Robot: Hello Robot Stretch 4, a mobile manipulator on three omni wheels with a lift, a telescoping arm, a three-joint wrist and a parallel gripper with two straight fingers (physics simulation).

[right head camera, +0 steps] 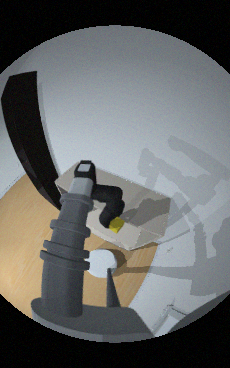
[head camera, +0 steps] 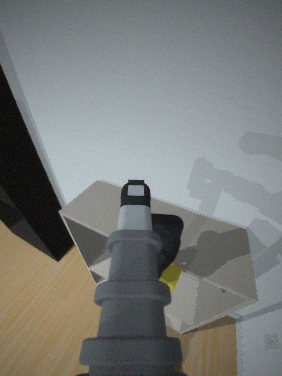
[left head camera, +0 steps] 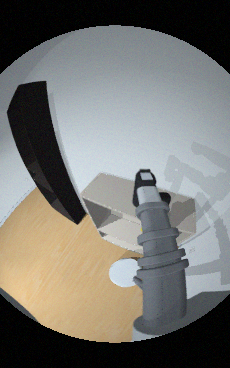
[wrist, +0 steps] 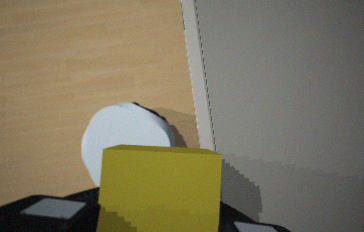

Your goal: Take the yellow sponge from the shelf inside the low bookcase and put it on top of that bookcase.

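Where they show: gripper, between the fingertips: (right head camera: 110,222) (wrist: 161,207); robot's base, origin of its link: (right head camera: 101,262) (left head camera: 124,271) (wrist: 135,144).
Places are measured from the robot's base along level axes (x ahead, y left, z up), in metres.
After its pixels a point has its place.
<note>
The low grey-beige bookcase (head camera: 92,200) {x 0.606, y 0.215, z 1.033 m} (left head camera: 107,190) {x 0.561, y 0.149, z 1.032 m} (right head camera: 70,181) {x 0.538, y 0.211, z 1.032 m} (wrist: 290,75) {x 0.397, y -0.057, z 1.032 m} stands against the wall, with open compartments at its front. My gripper (wrist: 161,207) {x 0.277, y -0.087, z 1.021 m} is shut on the yellow sponge (head camera: 170,276) {x 0.252, y -0.111, z 1.070 m} (right head camera: 116,224) {x 0.253, y -0.114, z 1.070 m} (wrist: 160,185) {x 0.297, y -0.067, z 1.064 m}, which shows between the two fingers in the wrist view. In the head view and the right head view the sponge overlaps the front edge of the bookcase top. In the wrist view that edge runs down to the sponge's right side. The exact height of the sponge over the top cannot be told. The arm hides part of the bookcase in the head view.
A round white object (left head camera: 125,272) {x -0.001, y 0.002, z 0.187 m} (right head camera: 102,263) {x -0.004, y -0.026, z 0.187 m} (wrist: 125,130) {x 0.049, y 0.066, z 0.187 m} stands on the wooden floor in front of the bookcase. A tall black piece of furniture (head camera: 30,200) {x 0.828, y 0.768, z 0.800 m} (left head camera: 50,150) {x 0.903, y 0.733, z 1.249 m} (right head camera: 30,135) {x 0.856, y 0.755, z 1.308 m} stands left of the bookcase. The wall rises behind it, with arm shadows on it.
</note>
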